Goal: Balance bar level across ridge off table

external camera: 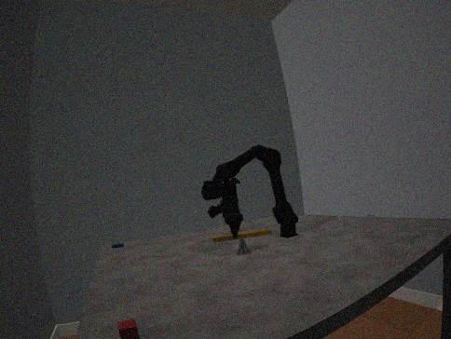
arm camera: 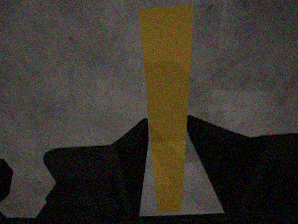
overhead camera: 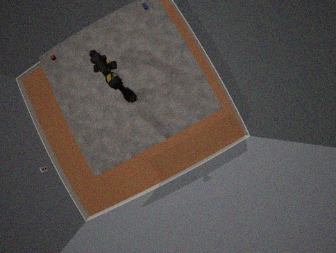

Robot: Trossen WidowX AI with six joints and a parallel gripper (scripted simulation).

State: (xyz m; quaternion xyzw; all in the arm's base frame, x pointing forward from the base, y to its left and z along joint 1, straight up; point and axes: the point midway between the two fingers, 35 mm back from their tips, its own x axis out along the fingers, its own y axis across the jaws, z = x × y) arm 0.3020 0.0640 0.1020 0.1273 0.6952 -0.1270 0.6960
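My gripper tip is 30 mm past the yellow bar and 10 mm to the right of it. Round my gripper tip: small red block: 440 mm to the left, 440 mm ahead, 50 mm below; small blue block: 560 mm to the right, 440 mm ahead, 60 mm below.
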